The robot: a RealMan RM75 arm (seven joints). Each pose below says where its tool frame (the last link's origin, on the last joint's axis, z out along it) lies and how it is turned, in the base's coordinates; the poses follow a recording.
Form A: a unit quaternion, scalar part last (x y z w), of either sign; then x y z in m.
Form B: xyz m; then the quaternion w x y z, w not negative. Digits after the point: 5 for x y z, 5 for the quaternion.
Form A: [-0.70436 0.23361 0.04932 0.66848 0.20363 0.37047 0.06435]
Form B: [0.20363 0.37047 0.06435 0.66848 -0.70436 0.23361 0.04932]
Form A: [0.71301 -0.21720 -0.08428 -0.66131 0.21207 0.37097 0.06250]
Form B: [0.21207 0.37097 0.06250 0.66131 -0.71301 0.21720 0.08428]
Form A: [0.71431 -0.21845 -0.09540 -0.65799 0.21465 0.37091 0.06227]
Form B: [0.21465 0.37091 0.06227 0.65799 -0.71431 0.21845 0.09540]
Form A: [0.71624 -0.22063 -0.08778 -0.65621 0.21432 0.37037 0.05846]
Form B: [0.21432 0.37037 0.05846 0.65621 -0.71624 0.22063 0.08778]
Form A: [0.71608 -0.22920 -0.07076 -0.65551 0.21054 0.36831 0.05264]
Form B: [0.21054 0.36831 0.05264 0.65551 -0.71608 0.22920 0.07076]
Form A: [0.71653 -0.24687 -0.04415 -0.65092 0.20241 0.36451 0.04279]
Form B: [0.20241 0.36451 0.04279 0.65092 -0.71653 0.24687 0.04415]
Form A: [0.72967 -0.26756 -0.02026 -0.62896 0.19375 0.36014 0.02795]
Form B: [0.19375 0.36014 0.02795 0.62896 -0.72967 0.26756 0.02026]
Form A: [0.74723 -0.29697 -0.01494 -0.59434 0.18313 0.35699 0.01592]
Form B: [0.18313 0.35699 0.01592 0.59434 -0.74723 0.29697 0.01494]
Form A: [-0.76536 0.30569 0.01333 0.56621 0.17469 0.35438 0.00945]
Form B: [0.17469 0.35438 0.00945 0.56621 -0.76536 0.30569 0.01333]
